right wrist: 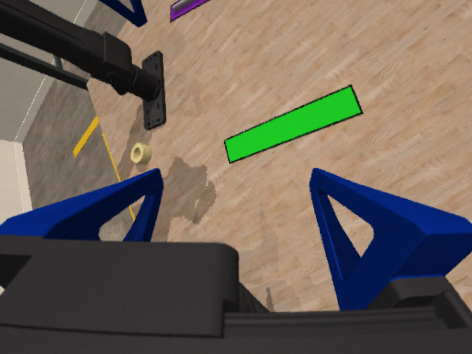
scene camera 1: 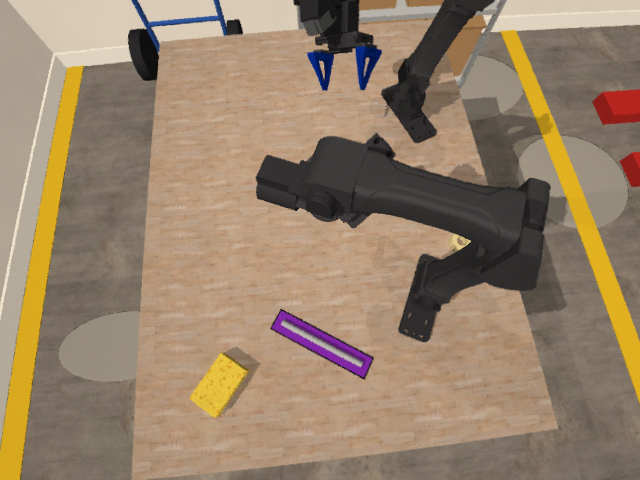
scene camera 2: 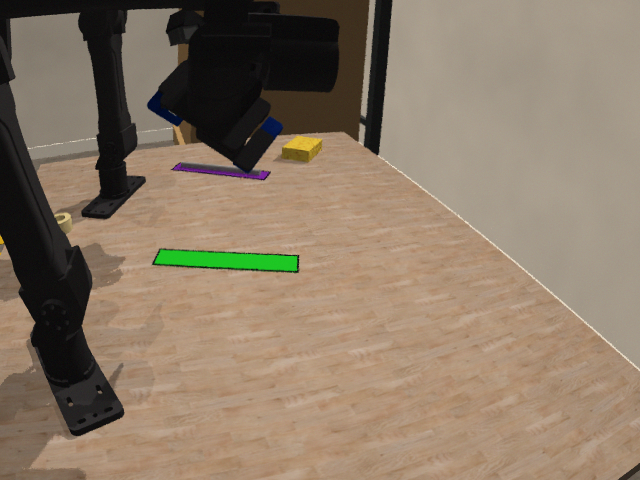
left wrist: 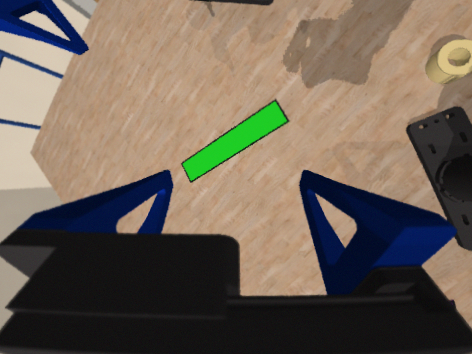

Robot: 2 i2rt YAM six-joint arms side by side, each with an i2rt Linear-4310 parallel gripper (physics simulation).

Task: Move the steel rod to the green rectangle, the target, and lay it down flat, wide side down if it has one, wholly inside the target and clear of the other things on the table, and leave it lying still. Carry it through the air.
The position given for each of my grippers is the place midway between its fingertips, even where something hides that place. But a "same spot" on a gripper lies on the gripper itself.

my right gripper: right wrist 236,176; scene camera 1; scene camera 2 210,142; left wrist
same spot on green rectangle: (scene camera 2: 165,257) = (right wrist: 234,149)
same spot on my right gripper: (left wrist: 76,44) = (scene camera 1: 325,86)
